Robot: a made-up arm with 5 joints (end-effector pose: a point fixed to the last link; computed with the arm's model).
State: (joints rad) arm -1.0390 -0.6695 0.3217 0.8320 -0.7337
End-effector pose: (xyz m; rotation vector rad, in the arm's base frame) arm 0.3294 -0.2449 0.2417 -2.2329 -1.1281 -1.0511
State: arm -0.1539 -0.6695 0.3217 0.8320 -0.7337
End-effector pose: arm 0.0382 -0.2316 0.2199 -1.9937 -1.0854 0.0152
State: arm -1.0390 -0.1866 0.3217 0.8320 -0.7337
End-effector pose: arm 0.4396 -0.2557 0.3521 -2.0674 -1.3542 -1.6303
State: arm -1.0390 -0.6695 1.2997 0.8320 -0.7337
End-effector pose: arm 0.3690 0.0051 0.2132 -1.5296 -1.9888 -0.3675
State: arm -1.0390 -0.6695 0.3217 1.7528 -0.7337
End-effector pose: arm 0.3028 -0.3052 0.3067 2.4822 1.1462 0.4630
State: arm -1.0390 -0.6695 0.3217 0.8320 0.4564
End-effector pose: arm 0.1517 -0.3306 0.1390 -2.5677 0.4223 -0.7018
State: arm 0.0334 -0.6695 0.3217 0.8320 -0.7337
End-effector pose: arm -0.0193 -0.2432 0.2451 -1.9081 -1.0558 0.2215
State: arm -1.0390 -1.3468 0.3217 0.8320 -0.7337
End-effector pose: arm 0.1179 -0.2232 0.1977 -2.2593 -0.7685 -0.2723
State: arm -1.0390 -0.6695 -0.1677 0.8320 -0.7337
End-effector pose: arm 0.2298 -0.3299 0.2305 -2.4415 -0.5549 -1.3460
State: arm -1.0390 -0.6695 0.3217 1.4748 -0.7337
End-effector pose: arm 0.3119 -0.2943 0.2816 2.6464 1.2549 0.7088
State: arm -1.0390 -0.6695 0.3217 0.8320 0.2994
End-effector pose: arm 0.1817 -0.3323 0.1471 -2.5686 0.2146 -0.7633
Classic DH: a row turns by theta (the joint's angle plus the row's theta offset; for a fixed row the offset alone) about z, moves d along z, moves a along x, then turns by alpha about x. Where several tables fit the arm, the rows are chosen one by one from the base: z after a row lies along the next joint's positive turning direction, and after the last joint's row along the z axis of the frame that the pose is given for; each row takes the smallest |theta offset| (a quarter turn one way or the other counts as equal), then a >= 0, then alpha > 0; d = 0 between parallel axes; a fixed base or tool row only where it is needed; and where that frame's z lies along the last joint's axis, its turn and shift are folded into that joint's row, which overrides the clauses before.
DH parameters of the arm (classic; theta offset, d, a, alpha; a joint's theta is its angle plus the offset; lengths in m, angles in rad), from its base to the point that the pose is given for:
base (fixed): -0.0098 0.6863 0.1606 -1.1211
joint 1: 0.8284 -0.3741 -0.0074 2.6768
joint 2: 0.7316 -0.2833 -0.1423 -1.6868
joint 3: 1.2484 -0.2431 -0.108 -1.6283
joint 4: -1.4847 -0.0556 0.0048 -1.5118
joint 5: -0.0865 -0.1169 -0.1895 -0.3308
tool (fixed): 1.4326 0.1813 0 0

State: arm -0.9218 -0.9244 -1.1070 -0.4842 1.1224
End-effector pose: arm -0.0351 -0.0201 0.1721 -0.6503 1.4669 -0.6542
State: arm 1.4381 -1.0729 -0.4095 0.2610 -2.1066
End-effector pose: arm 0.0810 -0.2924 0.6929 -0.9514 -0.6934 0.6271
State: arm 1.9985 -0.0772 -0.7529 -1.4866 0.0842
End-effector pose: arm -0.0160 -0.3296 0.7488 -1.0019 1.7461 0.3535
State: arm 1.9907 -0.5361 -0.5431 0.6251 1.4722
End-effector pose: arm 0.2476 -0.5292 1.0133 1.1422 -0.4520 -1.2948
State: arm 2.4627 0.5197 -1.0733 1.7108 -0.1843
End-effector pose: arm 0.1275 -0.6632 0.8396 1.8808 0.6773 -1.8789
